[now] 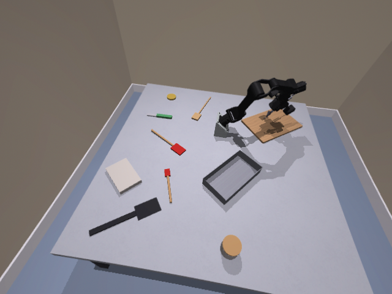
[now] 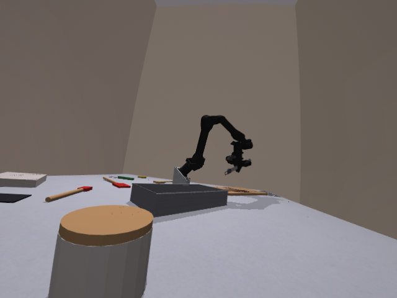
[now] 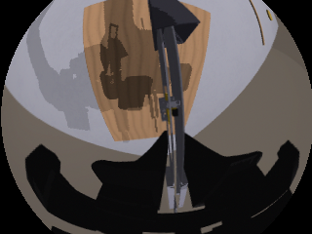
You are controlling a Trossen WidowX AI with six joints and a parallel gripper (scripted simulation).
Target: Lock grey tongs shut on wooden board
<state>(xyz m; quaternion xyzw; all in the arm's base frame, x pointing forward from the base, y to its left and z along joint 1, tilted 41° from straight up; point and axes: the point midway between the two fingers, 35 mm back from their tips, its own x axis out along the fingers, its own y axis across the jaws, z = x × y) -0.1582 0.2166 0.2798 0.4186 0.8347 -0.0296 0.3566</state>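
Now: the wooden board 13 cm below my gripper tip and 1 cm ahead of it. Round my gripper tip: red spatula: 65 cm to the right, 36 cm ahead, 13 cm below; roasting tin: 52 cm ahead, 25 cm to the right, 11 cm below; yellow disc: 77 cm to the right, 12 cm below, 12 cm behind.
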